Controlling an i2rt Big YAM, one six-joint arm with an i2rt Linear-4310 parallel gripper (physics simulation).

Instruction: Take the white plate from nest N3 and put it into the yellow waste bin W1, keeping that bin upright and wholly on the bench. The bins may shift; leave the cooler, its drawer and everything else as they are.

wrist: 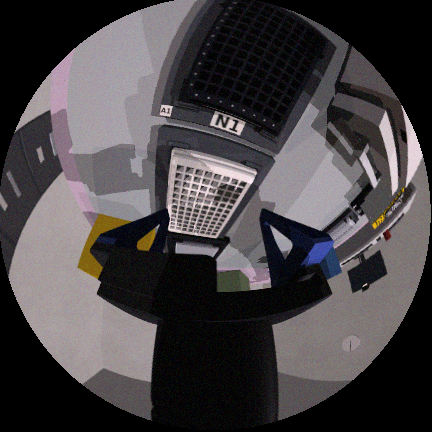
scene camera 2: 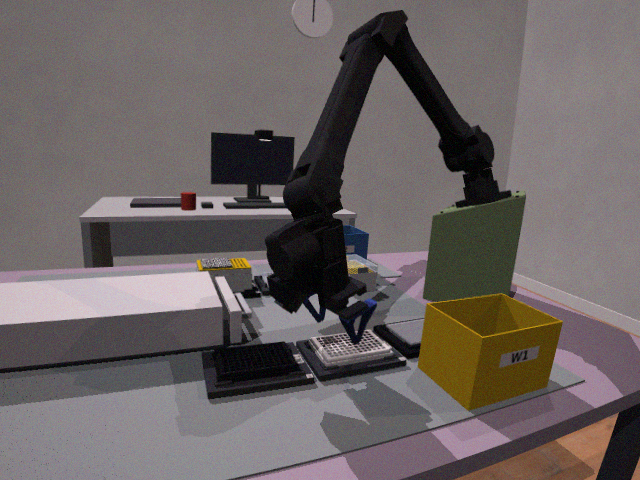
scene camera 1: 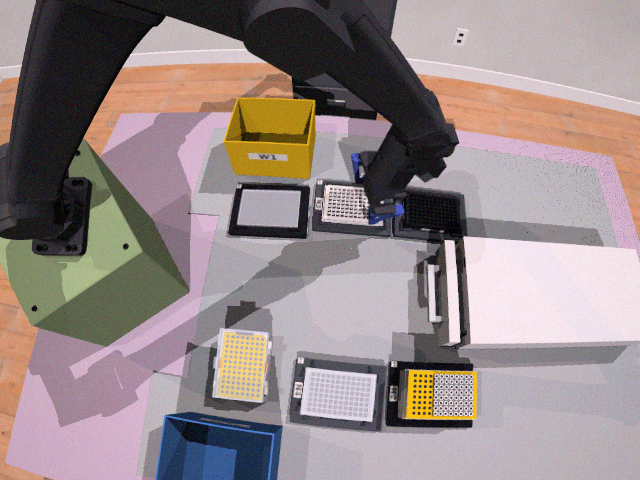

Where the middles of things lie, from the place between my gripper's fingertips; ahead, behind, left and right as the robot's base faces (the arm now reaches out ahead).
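Scene:
White plate [scene camera 2: 338,349], 10 mm to the left of my hand, 20 mm behind it, 30 mm below it. Black plate [scene camera 2: 242,363], 10 mm to the right of my hand, 150 mm ahead of it, 30 mm below it. Drawer [scene camera 1: 451,318], 220 mm to the right of my hand, 250 mm ahead of it, 10 mm below it. Yellow bin W1 [scene camera 2: 482,350], 180 mm behind my hand, 180 mm to the left of it, 10 mm above it.

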